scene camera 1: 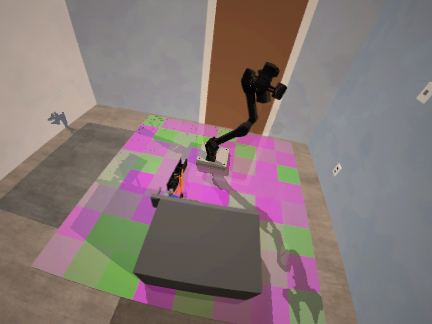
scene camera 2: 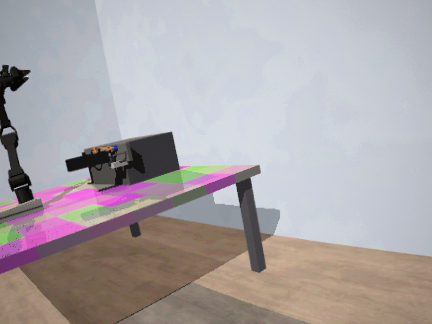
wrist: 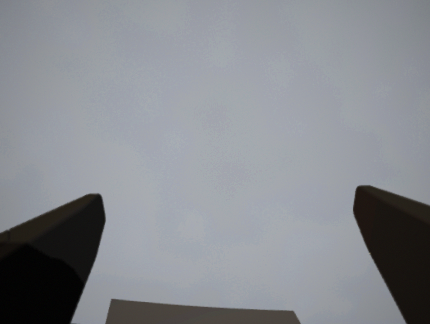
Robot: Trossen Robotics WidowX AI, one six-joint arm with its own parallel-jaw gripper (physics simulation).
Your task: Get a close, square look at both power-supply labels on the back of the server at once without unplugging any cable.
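Pixels of known places: gripper, fingertip midpoint: (scene camera 1: 264, 87) (scene camera 2: 29, 74) (wrist: 230, 203); arm's base at its link origin: (scene camera 1: 210, 158) (scene camera 2: 26, 201).
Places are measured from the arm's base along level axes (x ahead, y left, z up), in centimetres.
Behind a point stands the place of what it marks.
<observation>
The server (scene camera 1: 200, 245) @[x 64.0, y 7.4, z 15.8 cm] (scene camera 2: 155, 157) @[x 64.5, y -13.5, z 4.9 cm] is a large dark grey box on the table. Its cabled back side faces the arm's base. Orange cables (scene camera 1: 181, 181) @[x 33.6, y -9.7, z 11.7 cm] (scene camera 2: 104, 149) @[x 40.5, y -8.2, z 14.6 cm] and a dark slanted bar (scene camera 1: 173, 175) @[x 31.7, y -14.6, z 12.6 cm] (scene camera 2: 82, 162) @[x 25.8, y -14.9, z 11.6 cm] stand out from that side. The power-supply labels cannot be made out in any view. My gripper (scene camera 1: 273, 94) (scene camera 2: 28, 77) @[x 19.2, y 18.5, z 60.1 cm] (wrist: 230, 203) @[x 19.2, y 18.5, z 60.1 cm] is open and empty, raised high above and away from the server. The wrist view faces a pale wall, with a grey-brown flat edge (wrist: 205, 312) @[x 74.7, y 9.7, z 15.8 cm] low between the fingers, probably the server's top.
The arm's pale base plate (scene camera 1: 214, 158) @[x 1.4, y 2.6, z 1.6 cm] (scene camera 2: 20, 210) @[x -4.8, y -9.1, z -2.0 cm] stands on the checkered table (scene camera 1: 117, 235) @[x 62.4, y -33.7, z -4.7 cm] (scene camera 2: 190, 192) @[x 46.2, y -64.2, z -5.6 cm], close to the cabled side. A brown door (scene camera 1: 245, 45) is behind the arm. Blue-grey walls with outlets (scene camera 1: 337, 169) stand around the table.
</observation>
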